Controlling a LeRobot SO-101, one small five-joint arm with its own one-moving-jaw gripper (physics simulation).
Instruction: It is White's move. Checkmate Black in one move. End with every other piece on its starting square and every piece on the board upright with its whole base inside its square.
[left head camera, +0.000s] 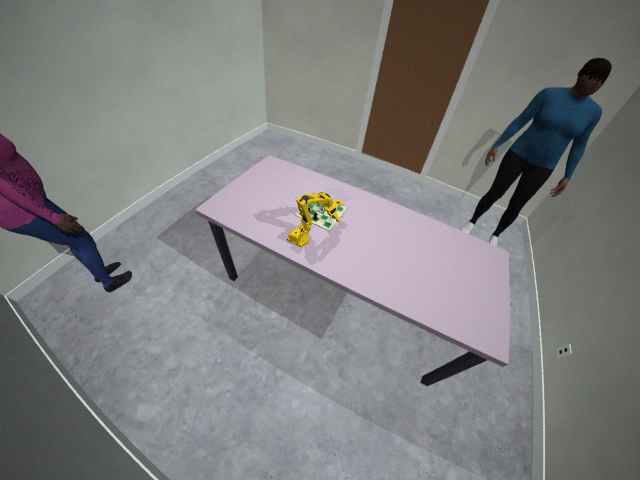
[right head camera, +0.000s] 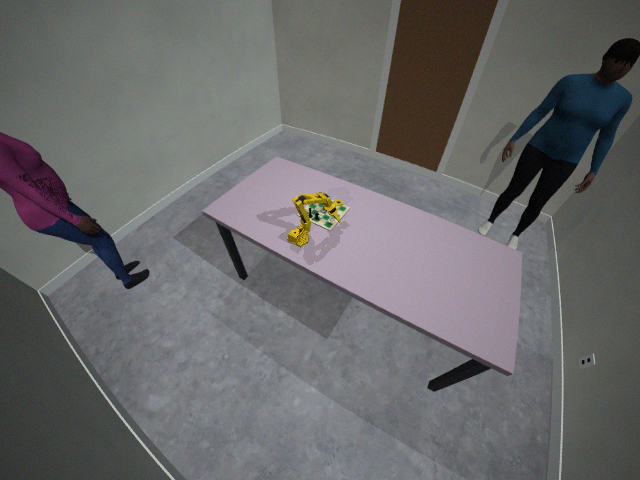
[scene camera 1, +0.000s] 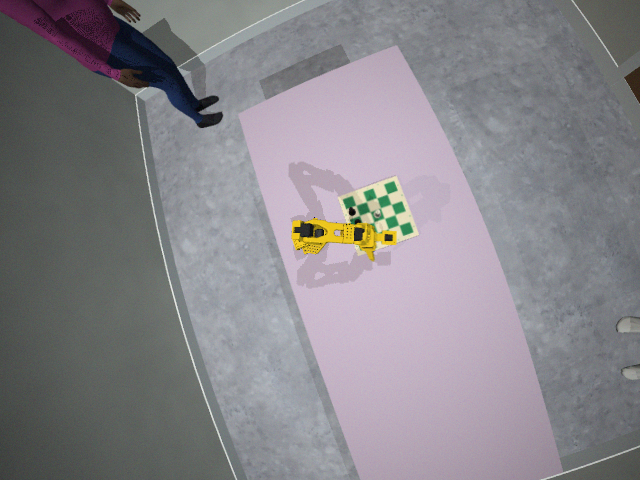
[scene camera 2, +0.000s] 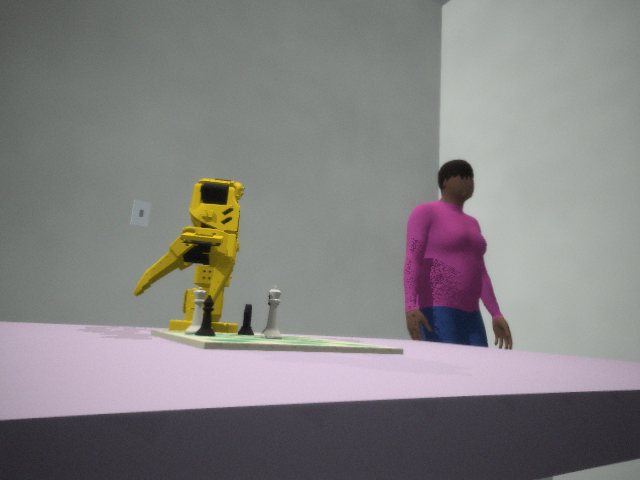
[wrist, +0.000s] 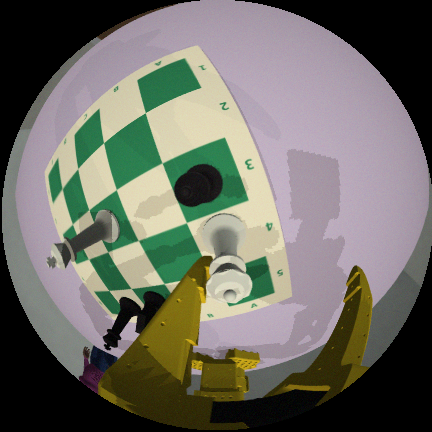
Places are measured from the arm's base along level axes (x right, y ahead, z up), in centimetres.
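Pixels of known places: hand, its tool point: (left head camera: 330, 215) (right head camera: 331, 215) (scene camera 2: 204, 308) (wrist: 211, 265); arm's base, origin of its link: (left head camera: 300, 236) (right head camera: 300, 236) (scene camera 1: 317, 237) (wrist: 218, 355).
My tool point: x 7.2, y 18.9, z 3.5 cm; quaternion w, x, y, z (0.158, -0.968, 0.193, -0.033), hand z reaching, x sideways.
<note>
Ahead of a thing's pixels: the offset from my tool point to its top centre. Level surfaces: height alone.
My gripper (scene camera 2: 174, 301) (wrist: 280, 262) is open wide and empty over the board's A side. The white queen @(dz +2.4, dx +0.7, dy +0.1 cm) (scene camera 2: 197, 316) (wrist: 229, 286) stands upright on A4, between the jaws in the wrist view, close to the left jaw; contact cannot be told. A black piece @(dz +1.4, dx +0.6, dy +3.3 cm) (scene camera 2: 206, 322) (wrist: 200, 185) stands on A3. The white king @(dz +3.4, dx -7.2, dy +3.5 cm) (scene camera 1: 377, 213) (scene camera 2: 272, 315) (wrist: 107, 226) stands on C3. The black king @(dz +3.4, dx -11.0, dy -4.3 cm) (wrist: 120, 320) and a shorter black piece @(dz +1.0, dx -7.0, dy -3.6 cm) (wrist: 151, 306) stand on the row 5 side, the latter partly behind the left jaw. The green-and-cream board @(dz -2.9, dx -6.8, dy +3.5 cm) (scene camera 1: 390, 187) (wrist: 180, 120) lies flat.
The pink table @(dz -3.6 cm) (left head camera: 413, 258) (right head camera: 413, 263) (scene camera 1: 413, 335) holds the board and the yellow arm (left head camera: 303, 211) (right head camera: 302, 209) (scene camera 1: 336, 232). The arm's base stands at the table's near edge, beside the row 5 side of the board. Two people stand away from the table.
</note>
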